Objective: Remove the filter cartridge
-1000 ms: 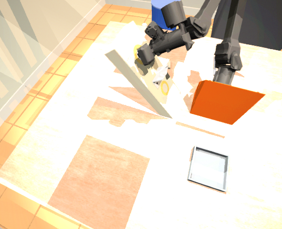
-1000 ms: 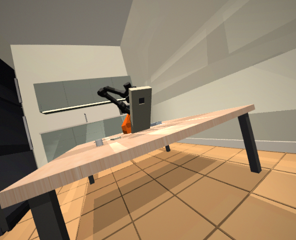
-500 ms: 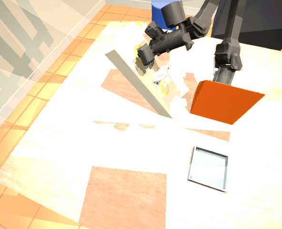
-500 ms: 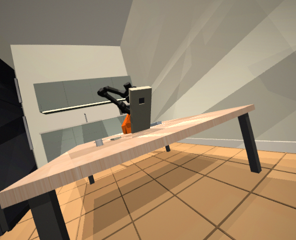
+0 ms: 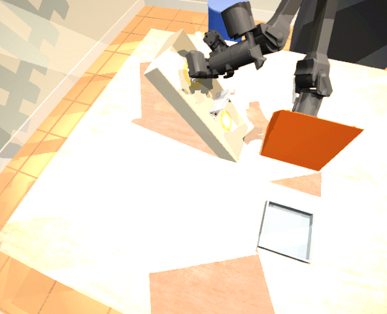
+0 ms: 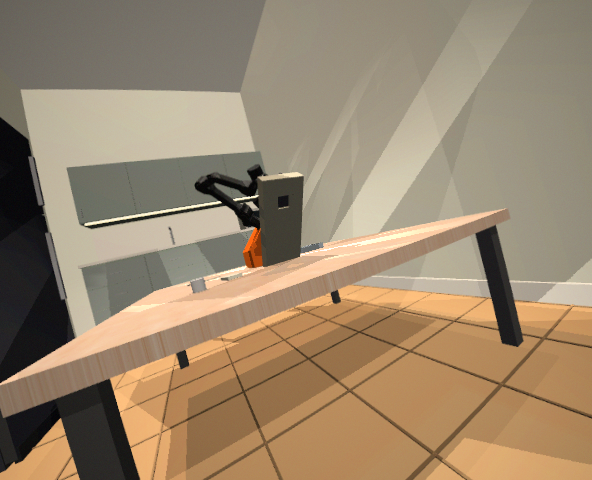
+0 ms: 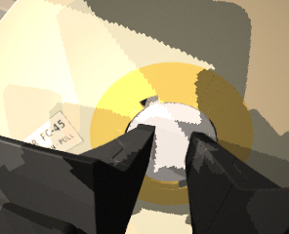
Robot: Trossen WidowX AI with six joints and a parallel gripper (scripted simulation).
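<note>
Now: the round filter cartridge 1 cm below my gripper tip and 1 cm ahead of it. Also, from my gripper tip: grey tray: 44 cm behind, 27 cm below, 23 cm to the left.
</note>
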